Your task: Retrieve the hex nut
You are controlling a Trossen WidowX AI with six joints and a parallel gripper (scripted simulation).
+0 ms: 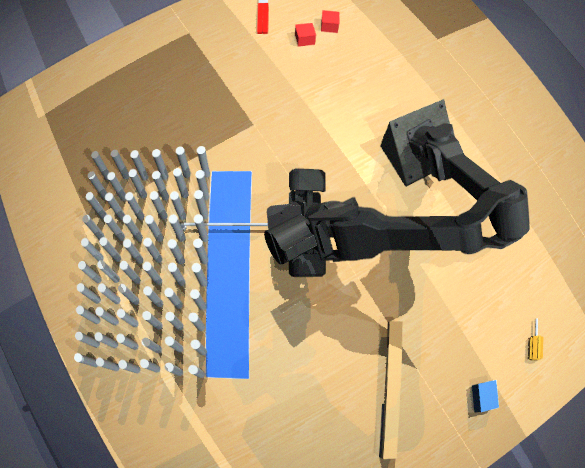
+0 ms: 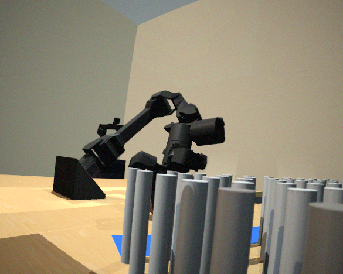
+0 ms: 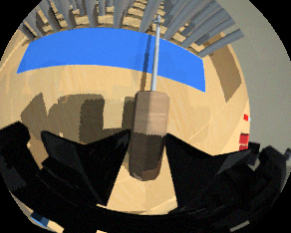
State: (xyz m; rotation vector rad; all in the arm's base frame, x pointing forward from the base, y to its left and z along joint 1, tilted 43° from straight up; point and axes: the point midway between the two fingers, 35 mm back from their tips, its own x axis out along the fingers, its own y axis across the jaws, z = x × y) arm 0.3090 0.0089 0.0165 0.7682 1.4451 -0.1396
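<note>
The thin metal hook tool lies 90 mm ahead of my gripper tip and 50 mm to the right of it. Round my gripper tip: blue taped strip: 150 mm ahead, 20 mm below, 10 mm to the left; then blue block: 500 mm to the left, 130 mm behind; then yellow-handled screwdriver: 480 mm to the left, 290 mm behind.
</note>
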